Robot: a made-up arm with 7 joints. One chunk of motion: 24 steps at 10 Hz.
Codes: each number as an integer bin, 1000 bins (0 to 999) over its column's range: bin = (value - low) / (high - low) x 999, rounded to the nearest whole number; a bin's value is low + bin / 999 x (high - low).
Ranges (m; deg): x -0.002..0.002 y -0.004..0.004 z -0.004..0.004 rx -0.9..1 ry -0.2..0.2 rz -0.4..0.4
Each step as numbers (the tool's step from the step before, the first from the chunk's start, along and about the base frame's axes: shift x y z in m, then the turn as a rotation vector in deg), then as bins.
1 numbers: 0.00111 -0.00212 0.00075 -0.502 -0.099 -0.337
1 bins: 777 235 593 209 252 79
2 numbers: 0.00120 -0.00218 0.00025 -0.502 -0.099 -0.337
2 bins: 799 227 531 209 252 79
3 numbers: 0.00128 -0.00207 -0.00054 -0.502 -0.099 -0.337
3 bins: 819 241 432 209 252 79
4 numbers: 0.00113 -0.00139 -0.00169 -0.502 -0.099 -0.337
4 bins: 782 326 288 209 252 79
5 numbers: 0.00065 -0.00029 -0.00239 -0.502 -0.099 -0.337
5 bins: 662 463 201 209 252 79
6 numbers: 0.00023 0.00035 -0.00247 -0.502 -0.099 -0.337
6 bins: 557 543 191 209 252 79
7 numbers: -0.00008 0.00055 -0.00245 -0.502 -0.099 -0.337
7 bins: 480 568 194 209 252 79
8 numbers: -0.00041 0.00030 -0.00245 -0.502 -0.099 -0.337
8 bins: 397 537 194 209 252 79
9 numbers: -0.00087 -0.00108 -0.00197 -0.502 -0.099 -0.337
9 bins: 282 365 253 209 252 79
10 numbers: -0.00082 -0.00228 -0.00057 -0.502 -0.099 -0.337
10 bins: 295 215 428 209 252 79
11 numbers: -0.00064 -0.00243 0.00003 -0.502 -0.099 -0.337
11 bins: 340 196 503 209 252 79
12 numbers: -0.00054 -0.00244 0.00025 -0.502 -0.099 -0.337
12 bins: 365 195 531 209 252 79
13 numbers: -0.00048 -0.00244 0.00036 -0.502 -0.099 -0.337
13 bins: 380 195 544 209 252 79
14 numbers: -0.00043 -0.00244 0.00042 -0.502 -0.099 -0.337
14 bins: 392 195 552 209 252 79
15 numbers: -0.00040 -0.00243 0.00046 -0.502 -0.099 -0.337
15 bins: 400 196 557 209 252 79
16 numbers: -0.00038 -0.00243 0.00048 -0.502 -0.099 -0.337
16 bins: 405 196 559 209 252 79
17 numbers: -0.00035 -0.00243 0.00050 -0.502 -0.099 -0.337
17 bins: 412 196 562 209 252 79
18 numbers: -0.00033 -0.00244 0.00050 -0.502 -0.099 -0.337
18 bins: 417 195 562 209 252 79
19 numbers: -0.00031 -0.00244 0.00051 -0.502 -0.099 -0.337
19 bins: 422 195 563 209 252 79
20 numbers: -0.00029 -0.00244 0.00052 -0.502 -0.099 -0.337
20 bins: 427 195 564 209 252 79
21 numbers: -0.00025 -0.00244 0.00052 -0.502 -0.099 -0.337
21 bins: 437 195 564 209 252 79
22 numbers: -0.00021 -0.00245 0.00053 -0.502 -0.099 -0.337
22 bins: 447 194 566 209 252 79
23 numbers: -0.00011 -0.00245 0.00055 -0.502 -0.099 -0.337
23 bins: 472 194 568 209 252 79
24 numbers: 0.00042 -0.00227 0.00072 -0.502 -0.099 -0.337
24 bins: 604 216 589 209 252 79
